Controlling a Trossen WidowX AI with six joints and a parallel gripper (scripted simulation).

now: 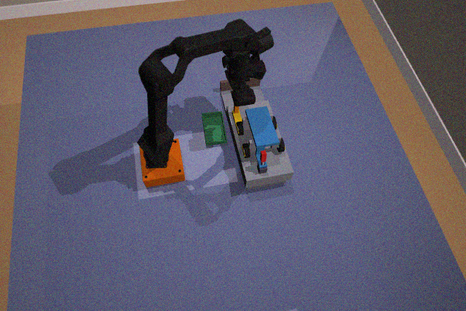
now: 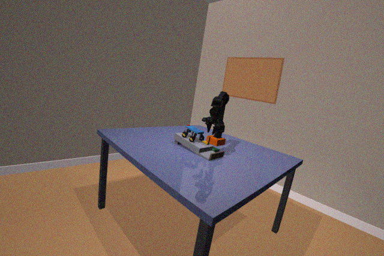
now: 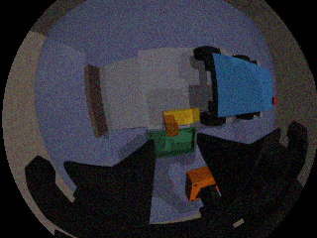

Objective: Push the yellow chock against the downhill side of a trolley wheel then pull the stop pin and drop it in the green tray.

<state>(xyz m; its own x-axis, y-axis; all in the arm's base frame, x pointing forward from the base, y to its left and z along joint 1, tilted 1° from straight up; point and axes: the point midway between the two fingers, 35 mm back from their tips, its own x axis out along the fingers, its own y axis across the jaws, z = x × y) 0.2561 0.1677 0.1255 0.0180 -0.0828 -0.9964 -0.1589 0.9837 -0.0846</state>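
My gripper tip is now 7 cm short of the red-headed stop pin, 21 cm to the left of it and 2 cm above it. Round my gripper tip: brown bar (3 cm ahead, 14 cm to the left, 12 cm below); green tray (7 cm behind, 4 cm to the right, 16 cm below); blue trolley (7 cm ahead, 12 cm to the right, 4 cm below).
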